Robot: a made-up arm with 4 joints. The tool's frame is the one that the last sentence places.
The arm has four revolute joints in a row. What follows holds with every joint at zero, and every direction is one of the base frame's. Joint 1 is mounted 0.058 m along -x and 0.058 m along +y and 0.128 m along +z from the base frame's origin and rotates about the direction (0.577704, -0.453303, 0.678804), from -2.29 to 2.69 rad. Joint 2 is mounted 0.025 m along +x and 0.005 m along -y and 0.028 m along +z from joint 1 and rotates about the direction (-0.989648, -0.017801, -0.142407), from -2.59 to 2.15 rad. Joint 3 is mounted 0.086 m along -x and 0.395 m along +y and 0.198 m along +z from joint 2 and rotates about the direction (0.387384, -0.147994, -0.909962), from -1.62 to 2.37 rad. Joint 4 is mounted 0.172 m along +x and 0.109 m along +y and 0.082 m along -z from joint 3 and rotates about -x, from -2.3 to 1.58 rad. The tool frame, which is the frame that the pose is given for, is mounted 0.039 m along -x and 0.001 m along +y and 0.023 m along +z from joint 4; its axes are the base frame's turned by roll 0.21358, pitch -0.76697 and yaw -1.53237 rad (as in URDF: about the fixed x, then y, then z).
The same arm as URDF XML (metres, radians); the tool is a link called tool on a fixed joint. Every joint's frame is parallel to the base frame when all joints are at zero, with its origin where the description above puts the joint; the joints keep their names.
<robot name="arm">
  <joint name="joint 1" type="revolute">
    <parent link="base"/>
    <child link="link1"/>
    <origin xyz="-0.058 0.058 0.128"/>
    <axis xyz="0.577704 -0.453303 0.678804"/>
    <limit lower="-2.29" upper="2.69"/>
  </joint>
  <joint name="joint 2" type="revolute">
    <parent link="link1"/>
    <child link="link2"/>
    <origin xyz="0.025 -0.005 0.028"/>
    <axis xyz="-0.989648 -0.017801 -0.142407"/>
    <limit lower="-2.59" upper="2.15"/>
  </joint>
  <joint name="joint 3" type="revolute">
    <parent link="link2"/>
    <child link="link3"/>
    <origin xyz="-0.086 0.395 0.198"/>
    <axis xyz="0.387384 -0.147994 -0.909962"/>
    <limit lower="-1.62" upper="2.37"/>
  </joint>
  <joint name="joint 4" type="revolute">
    <parent link="link3"/>
    <child link="link4"/>
    <origin xyz="0.172 0.109 -0.082"/>
    <axis xyz="-1 0 0"/>
    <limit lower="-2.3" upper="1.58"/>
  </joint>
  <joint name="tool_fixed" type="fixed">
    <parent link="link4"/>
    <child link="tool"/>
    <origin xyz="-0.039 0.001 0.023" rpy="0.2136 -0.767 -1.5324"/>
  </joint>
  <link name="base"/>
  <link name="link1"/>
  <link name="link2"/>
  <link name="link3"/>
  <link name="link4"/>
  <link name="tool"/>
</robot>

